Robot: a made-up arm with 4 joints.
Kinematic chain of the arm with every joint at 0, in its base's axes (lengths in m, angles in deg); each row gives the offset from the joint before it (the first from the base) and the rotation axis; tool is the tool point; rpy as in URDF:
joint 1: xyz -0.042 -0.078 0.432 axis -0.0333 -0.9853 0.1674
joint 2: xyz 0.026 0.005 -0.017 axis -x
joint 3: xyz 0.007 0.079 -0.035 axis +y
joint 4: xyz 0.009 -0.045 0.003 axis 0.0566 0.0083 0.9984
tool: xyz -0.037 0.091 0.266 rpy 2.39 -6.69 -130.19
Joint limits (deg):
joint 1: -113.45..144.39
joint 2: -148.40..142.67
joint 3: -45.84..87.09
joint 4: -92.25..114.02
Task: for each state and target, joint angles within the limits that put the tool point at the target. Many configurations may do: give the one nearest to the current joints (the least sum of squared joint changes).
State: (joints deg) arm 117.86 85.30 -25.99 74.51
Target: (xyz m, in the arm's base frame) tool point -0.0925 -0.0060 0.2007
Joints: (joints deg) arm 68.72 81.72 -45.84 55.00
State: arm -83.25 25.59 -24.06 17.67
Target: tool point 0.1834 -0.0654 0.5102
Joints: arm -85.97 -14.59 -8.84 19.81
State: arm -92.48 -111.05 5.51 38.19
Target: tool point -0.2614 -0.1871 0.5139
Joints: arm -101.87 -148.40 4.99 52.95
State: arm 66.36 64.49 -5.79 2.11
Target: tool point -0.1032 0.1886 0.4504
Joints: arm 75.09 48.43 7.27 -7.63
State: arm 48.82 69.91 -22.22 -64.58
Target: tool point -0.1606 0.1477 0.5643
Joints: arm 87.10 32.55 9.04 -74.20
